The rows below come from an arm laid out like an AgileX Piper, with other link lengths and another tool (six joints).
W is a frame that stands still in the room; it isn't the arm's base.
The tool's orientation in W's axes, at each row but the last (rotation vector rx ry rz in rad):
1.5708 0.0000 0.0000
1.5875 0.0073 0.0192
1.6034 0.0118 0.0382
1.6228 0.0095 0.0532
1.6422 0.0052 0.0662
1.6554 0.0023 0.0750
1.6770 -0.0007 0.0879
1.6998 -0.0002 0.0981
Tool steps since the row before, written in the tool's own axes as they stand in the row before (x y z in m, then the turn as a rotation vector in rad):
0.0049 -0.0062 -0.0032 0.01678 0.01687 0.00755
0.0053 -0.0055 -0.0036 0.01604 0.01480 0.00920
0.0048 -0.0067 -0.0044 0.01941 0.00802 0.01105
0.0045 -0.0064 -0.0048 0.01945 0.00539 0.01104
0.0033 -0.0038 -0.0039 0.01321 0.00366 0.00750
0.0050 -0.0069 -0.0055 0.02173 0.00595 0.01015
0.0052 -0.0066 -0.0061 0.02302 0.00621 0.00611
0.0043 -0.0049 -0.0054 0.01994 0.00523 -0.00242
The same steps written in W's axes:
0.0049 0.0032 -0.0062 0.01678 -0.00755 0.01687
0.0053 0.0038 -0.0054 0.01608 -0.00918 0.01477
0.0048 0.0048 -0.0065 0.01962 -0.01069 0.00799
0.0045 0.0053 -0.0060 0.01973 -0.01054 0.00537
0.0033 0.0043 -0.0034 0.01340 -0.00716 0.00364
0.0050 0.0063 -0.0062 0.02193 -0.00960 0.00611
0.0052 0.0070 -0.0056 0.02298 -0.00555 0.00686
0.0042 0.0062 -0.0039 0.01941 0.00284 0.00679

